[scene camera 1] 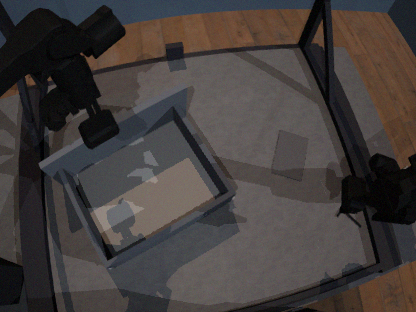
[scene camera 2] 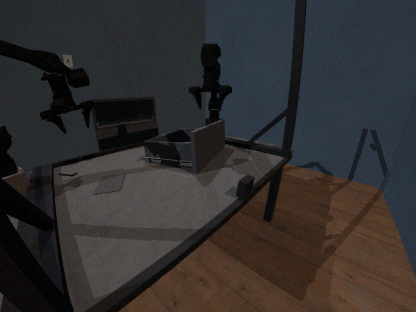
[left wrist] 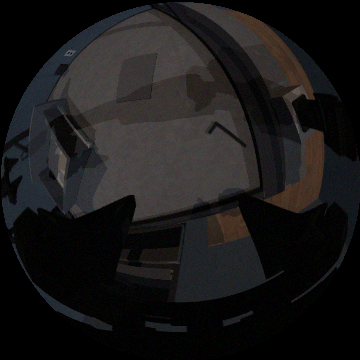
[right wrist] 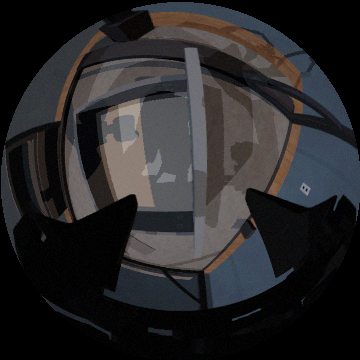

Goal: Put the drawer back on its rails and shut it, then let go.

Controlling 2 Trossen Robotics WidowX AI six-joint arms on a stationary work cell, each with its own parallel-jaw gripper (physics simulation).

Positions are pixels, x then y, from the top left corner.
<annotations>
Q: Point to a dark cabinet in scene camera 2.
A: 118, 112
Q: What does the grey drawer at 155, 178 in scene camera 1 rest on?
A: The table.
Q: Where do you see a grey drawer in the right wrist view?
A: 148, 137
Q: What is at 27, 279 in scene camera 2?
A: A frame post.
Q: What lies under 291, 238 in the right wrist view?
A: My right gripper.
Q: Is my left gripper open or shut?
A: Open.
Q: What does my left gripper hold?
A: Nothing.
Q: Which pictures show my left gripper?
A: Scene camera 1, scene camera 2 and the left wrist view only.
</annotations>
